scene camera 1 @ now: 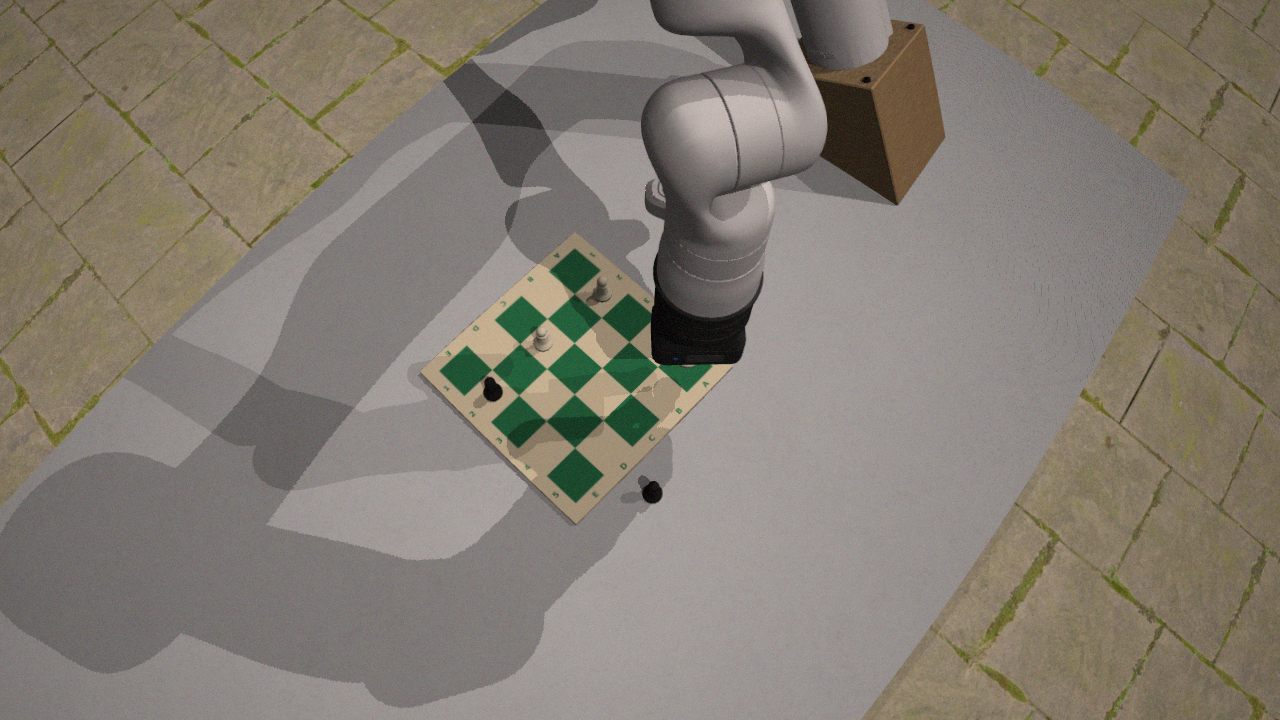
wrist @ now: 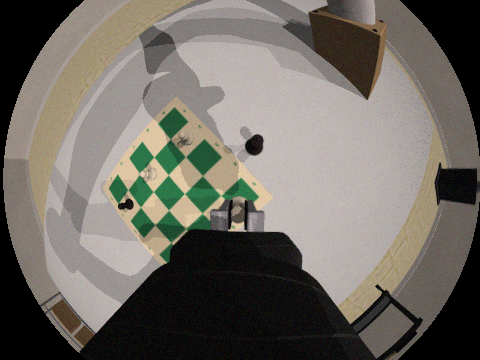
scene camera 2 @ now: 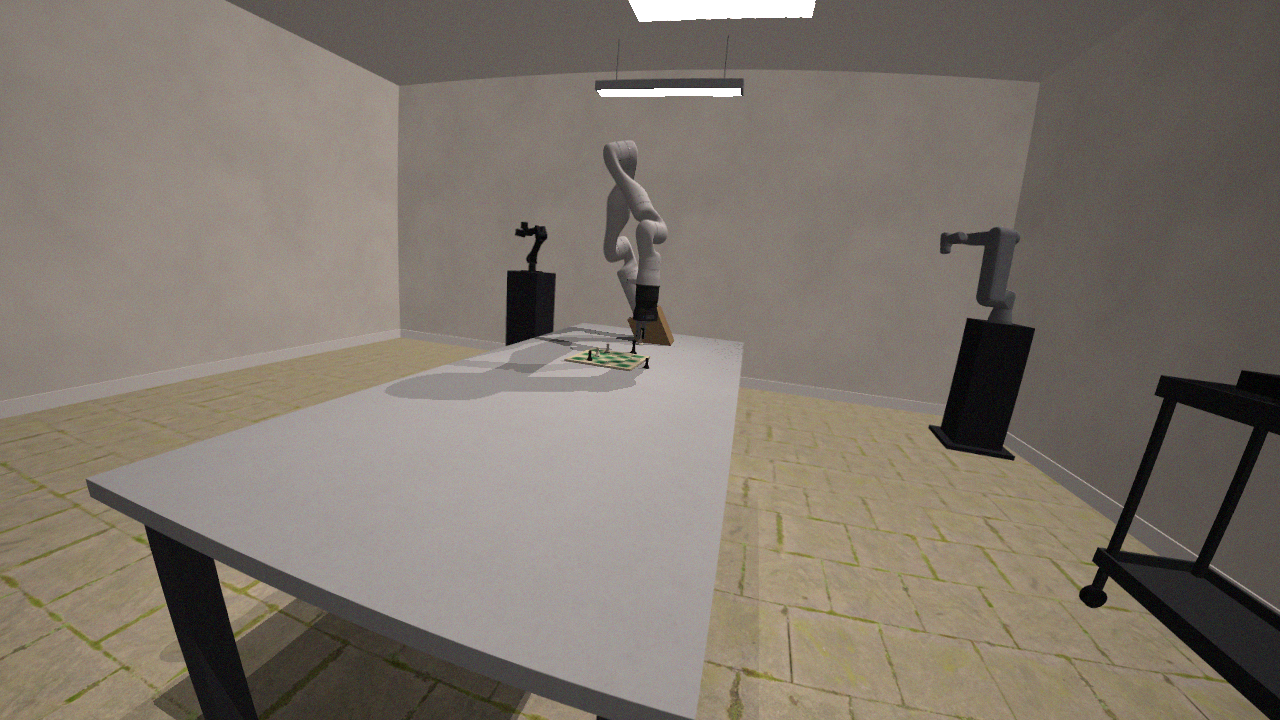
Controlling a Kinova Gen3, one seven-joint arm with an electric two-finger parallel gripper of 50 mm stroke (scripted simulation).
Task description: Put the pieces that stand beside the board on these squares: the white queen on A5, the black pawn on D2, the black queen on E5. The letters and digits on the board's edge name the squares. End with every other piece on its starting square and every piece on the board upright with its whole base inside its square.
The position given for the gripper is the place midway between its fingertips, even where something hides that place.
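Observation:
You can see the gripper [scene camera 1: 688, 345], and it's there in scene camera 2 [scene camera 2: 640, 338] and in the wrist view [wrist: 238, 210] too. There's also a chessboard [scene camera 1: 574, 420], and you get it in scene camera 2 [scene camera 2: 617, 360] as well as in the wrist view [wrist: 191, 180].

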